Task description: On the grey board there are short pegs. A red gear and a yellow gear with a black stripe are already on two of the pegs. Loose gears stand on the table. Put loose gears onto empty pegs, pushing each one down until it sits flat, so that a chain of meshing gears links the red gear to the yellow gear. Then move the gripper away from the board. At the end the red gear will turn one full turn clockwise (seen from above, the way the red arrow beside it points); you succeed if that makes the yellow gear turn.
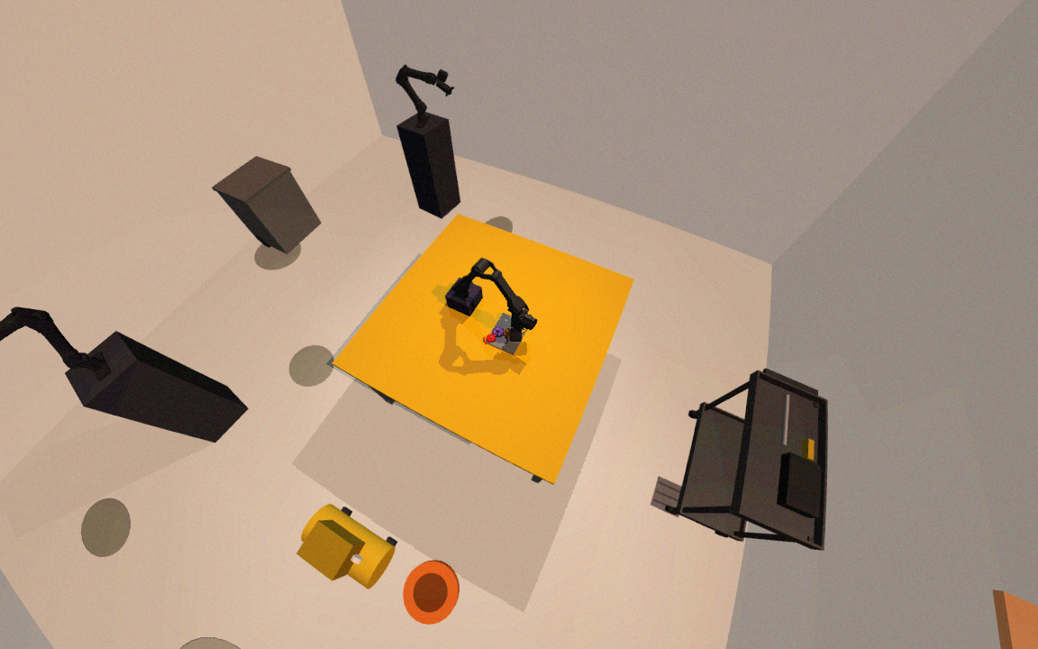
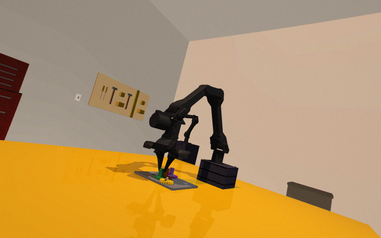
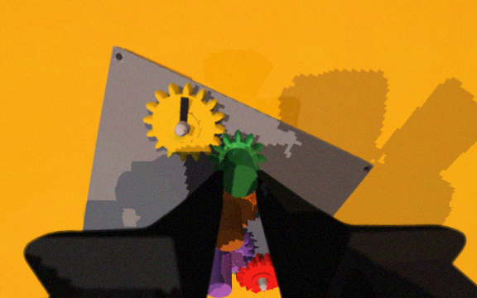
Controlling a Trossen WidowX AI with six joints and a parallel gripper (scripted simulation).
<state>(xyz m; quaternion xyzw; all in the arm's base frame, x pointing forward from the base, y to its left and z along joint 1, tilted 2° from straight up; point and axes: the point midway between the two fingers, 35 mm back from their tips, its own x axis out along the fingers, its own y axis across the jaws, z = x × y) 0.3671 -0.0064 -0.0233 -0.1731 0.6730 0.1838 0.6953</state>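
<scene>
The green gear is 10 mm below my gripper tip. Also, from my gripper tip: orange gear: 40 mm behind, 20 mm to the right, 20 mm below; red gear: 100 mm behind, 90 mm to the right, 20 mm below; purple gear: 90 mm behind, 40 mm to the right, 20 mm below.
</scene>
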